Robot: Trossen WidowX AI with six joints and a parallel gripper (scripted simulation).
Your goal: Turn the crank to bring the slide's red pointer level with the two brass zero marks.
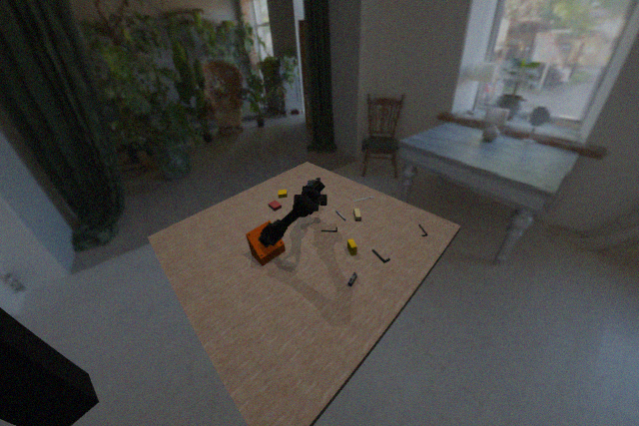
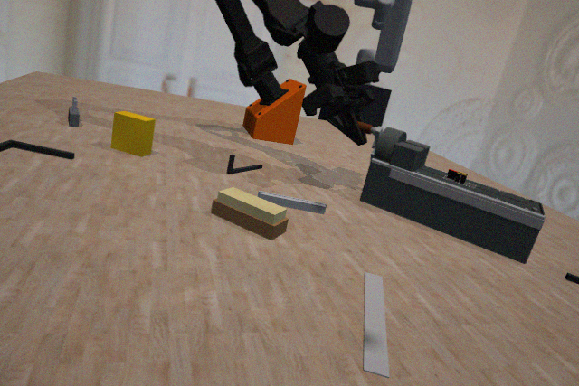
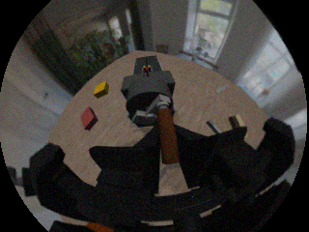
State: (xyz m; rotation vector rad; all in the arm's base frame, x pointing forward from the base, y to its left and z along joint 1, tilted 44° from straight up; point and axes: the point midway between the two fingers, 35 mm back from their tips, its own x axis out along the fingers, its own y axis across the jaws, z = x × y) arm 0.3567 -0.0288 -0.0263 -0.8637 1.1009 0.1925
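Right now the red pointer is 12 cm ahead of my gripper tip, 10 cm to the left of it and 1 cm below it. Round my gripper tip: brown crank handle 3 cm above, 1 cm to the right, 1 cm behind; red block 26 cm to the left, 8 cm below, 8 cm behind; grey bar 15 cm to the right, 8 cm below, 7 cm ahead.
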